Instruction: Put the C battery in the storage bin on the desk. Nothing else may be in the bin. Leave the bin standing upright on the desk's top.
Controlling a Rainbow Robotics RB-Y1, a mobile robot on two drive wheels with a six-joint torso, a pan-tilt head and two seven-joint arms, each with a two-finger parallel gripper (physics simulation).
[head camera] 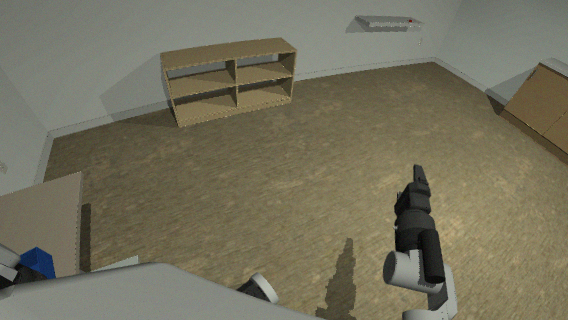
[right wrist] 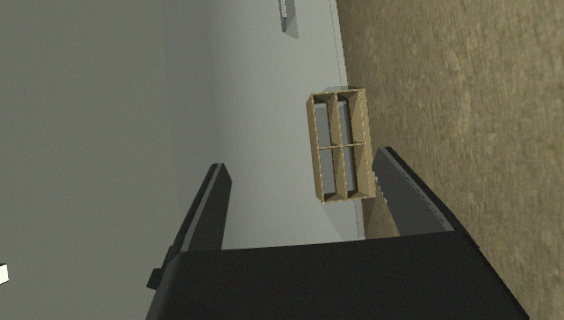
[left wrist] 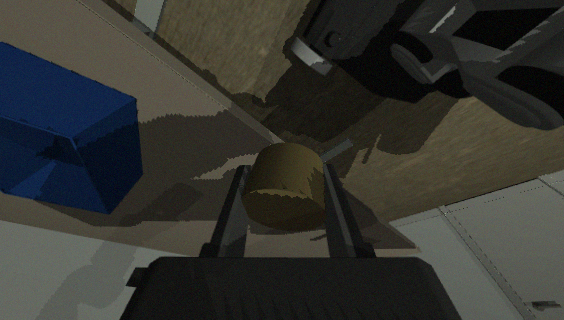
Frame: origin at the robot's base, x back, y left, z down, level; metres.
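Seen in the pictures: left gripper, between the fingertips: (left wrist: 285,172); right gripper, between the fingertips: (head camera: 408,180) (right wrist: 299,165).
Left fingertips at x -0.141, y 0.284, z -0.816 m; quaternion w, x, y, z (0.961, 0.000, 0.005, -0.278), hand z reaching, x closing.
Offsets run from my left fingertips to a thing's top centre. Level surfaces: height alone.
My left gripper (left wrist: 285,172) is shut on the C battery @[dx +0.000, dy +0.000, dz -0.037 m] (left wrist: 286,185), a brown-gold cylinder held above the desk's edge region. The blue storage bin @[dx -0.208, dy +0.150, dz +0.021 m] (head camera: 37,261) (left wrist: 107,117) stands on the desk (head camera: 37,215) (left wrist: 195,82). In the left wrist view the bin is at the left, apart from the battery, and part of it is cut off. In the head view the left arm partly hides the bin, and the battery does not show. My right gripper (right wrist: 299,165) (head camera: 419,167) is open and empty, far from the desk, above the floor.
A wooden shelf unit (head camera: 227,52) (right wrist: 371,150) stands against the far wall. A white wall shelf @[dz +0.016 m] (head camera: 387,21) hangs at the back. A wooden cabinet (head camera: 537,102) stands at the right. The robot's dark base (left wrist: 380,55) shows beside the desk's edge.
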